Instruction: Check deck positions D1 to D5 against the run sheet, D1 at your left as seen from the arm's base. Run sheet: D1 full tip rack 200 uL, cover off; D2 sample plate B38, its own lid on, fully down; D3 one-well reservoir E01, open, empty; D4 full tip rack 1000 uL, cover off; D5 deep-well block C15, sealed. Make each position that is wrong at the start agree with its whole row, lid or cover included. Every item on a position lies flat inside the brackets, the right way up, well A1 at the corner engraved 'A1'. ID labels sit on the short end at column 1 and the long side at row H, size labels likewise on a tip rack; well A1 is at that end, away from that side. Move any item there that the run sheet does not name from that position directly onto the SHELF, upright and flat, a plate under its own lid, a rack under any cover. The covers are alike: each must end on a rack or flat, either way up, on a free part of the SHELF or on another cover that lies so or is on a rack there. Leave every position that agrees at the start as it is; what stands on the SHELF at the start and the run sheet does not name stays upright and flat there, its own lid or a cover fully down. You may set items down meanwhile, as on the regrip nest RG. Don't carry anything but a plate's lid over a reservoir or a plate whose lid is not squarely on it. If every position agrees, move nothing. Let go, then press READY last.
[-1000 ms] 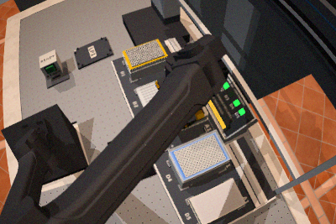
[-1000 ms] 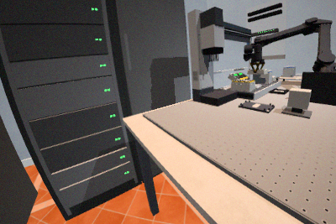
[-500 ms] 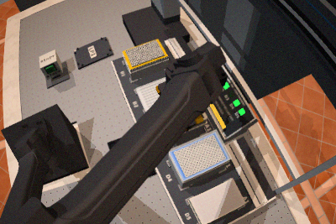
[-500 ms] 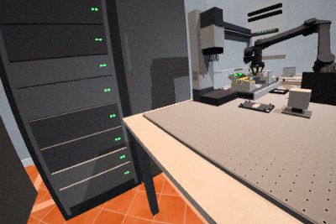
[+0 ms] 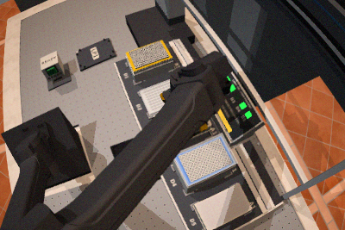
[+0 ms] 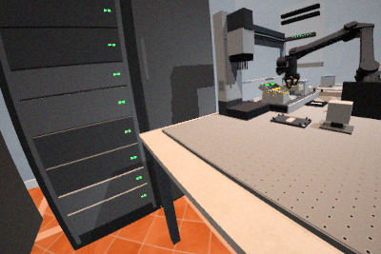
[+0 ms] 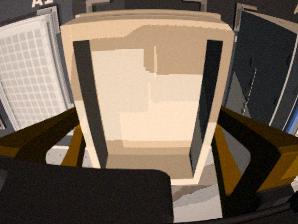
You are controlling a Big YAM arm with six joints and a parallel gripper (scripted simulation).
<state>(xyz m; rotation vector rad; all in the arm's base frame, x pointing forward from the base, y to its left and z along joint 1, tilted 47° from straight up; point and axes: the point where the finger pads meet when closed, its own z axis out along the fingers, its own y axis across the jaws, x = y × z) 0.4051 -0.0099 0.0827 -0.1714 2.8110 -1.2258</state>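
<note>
Right now my hand is 20 mm short of the blue-framed tip rack and 120 mm to the left of it. The rest, counted from my hand: one-well reservoir (10 mm below); sealed block (20 mm ahead, 250 mm to the right, 40 mm below); black regrip nest (150 mm behind, 30 mm to the right, 110 mm below).
</note>
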